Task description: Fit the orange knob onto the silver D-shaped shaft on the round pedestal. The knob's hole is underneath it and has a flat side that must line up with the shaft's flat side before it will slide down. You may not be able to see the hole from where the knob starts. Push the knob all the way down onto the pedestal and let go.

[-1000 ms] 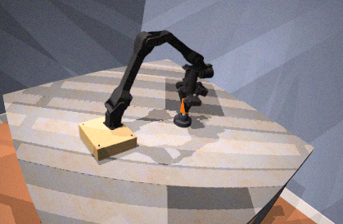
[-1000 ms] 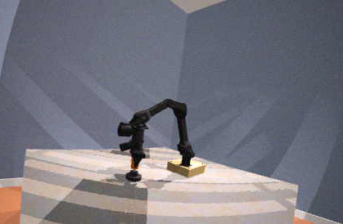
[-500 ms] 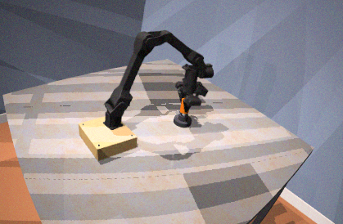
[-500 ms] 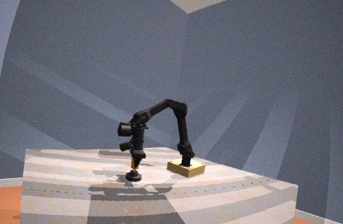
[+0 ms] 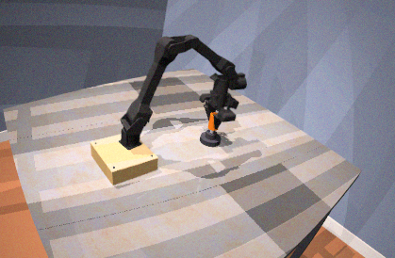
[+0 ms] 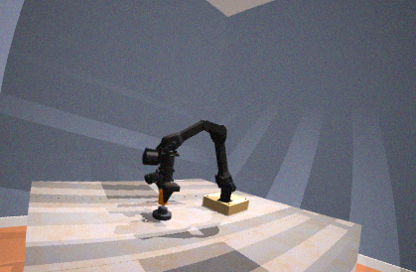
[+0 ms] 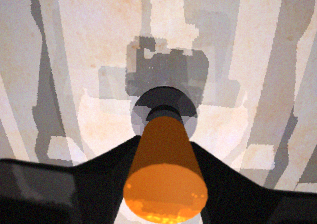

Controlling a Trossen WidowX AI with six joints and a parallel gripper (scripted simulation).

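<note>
The orange knob lies 3 cm above my gripper tip. From my gripper tip the other things lie so: round pedestal (4 cm below).
</note>
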